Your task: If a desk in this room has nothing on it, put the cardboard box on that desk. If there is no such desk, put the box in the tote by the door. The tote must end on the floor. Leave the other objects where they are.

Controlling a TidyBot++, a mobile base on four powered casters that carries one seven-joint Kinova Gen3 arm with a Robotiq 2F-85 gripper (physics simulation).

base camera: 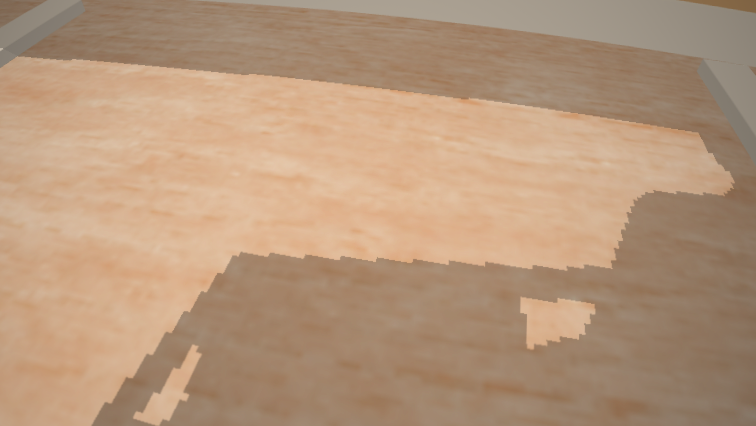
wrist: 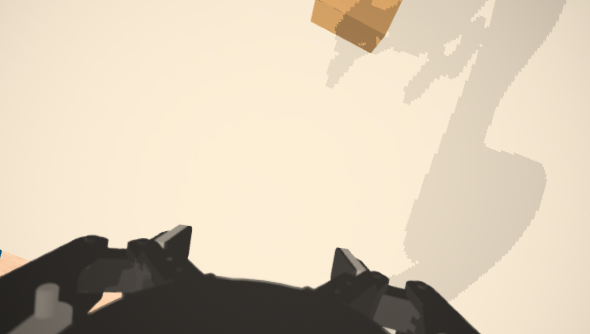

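The cardboard box is an orange-brown block at the top edge of the wrist view, right of centre. Its upper part is cut off by the frame. It rests on a pale cream surface, which looks like a desk or table top. My gripper is open above this surface, with nothing between its fingers. The box is beyond the fingertips and apart from them. The jagged shadow of the arm and gripper falls across the box and the surface. The tote does not show in either view.
In the base camera view, light grey bars stand at the upper left and right, and a wide grey band crosses the top of the wooden floor. A small dark blue edge shows at the wrist view's left.
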